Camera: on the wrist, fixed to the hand. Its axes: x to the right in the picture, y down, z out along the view.
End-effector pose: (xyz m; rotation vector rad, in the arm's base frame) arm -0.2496 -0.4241 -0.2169 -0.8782 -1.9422 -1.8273
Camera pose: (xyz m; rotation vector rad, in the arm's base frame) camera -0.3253 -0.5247 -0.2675 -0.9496 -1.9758 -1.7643
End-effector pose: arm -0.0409 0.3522 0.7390 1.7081 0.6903 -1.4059
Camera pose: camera -0.0536 0.4860 0.7205 1.6948 0.6108 -1.4450
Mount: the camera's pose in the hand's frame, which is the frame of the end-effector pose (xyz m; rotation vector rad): 0.0047 -0.0857 -0.1051 0.0352 -0.0536 0.0306
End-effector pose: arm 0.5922 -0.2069 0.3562 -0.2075 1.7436 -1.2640
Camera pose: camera 0.4790 -0.1799 0.4260 -0.1919 1.6717 -1.2551
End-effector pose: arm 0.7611 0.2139 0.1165 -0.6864 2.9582 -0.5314
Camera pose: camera 0.7786 0.1731 0.2447 -0.6406 2.8975 -0.5524
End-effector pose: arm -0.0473 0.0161 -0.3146 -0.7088 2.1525 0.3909
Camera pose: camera -0.0618 -0.1056 -0.2564 -0.6394 2.1167 0.3831
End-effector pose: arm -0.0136 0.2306 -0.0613 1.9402 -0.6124 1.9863
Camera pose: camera -0.0629 0.3564 -0.0484 2.0224 -0.6281 1.9818
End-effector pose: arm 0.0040 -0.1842 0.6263 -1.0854 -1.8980 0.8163
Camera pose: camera 0.0600 -0.2014 0.7487 -1.0833 -1.9084 0.9010
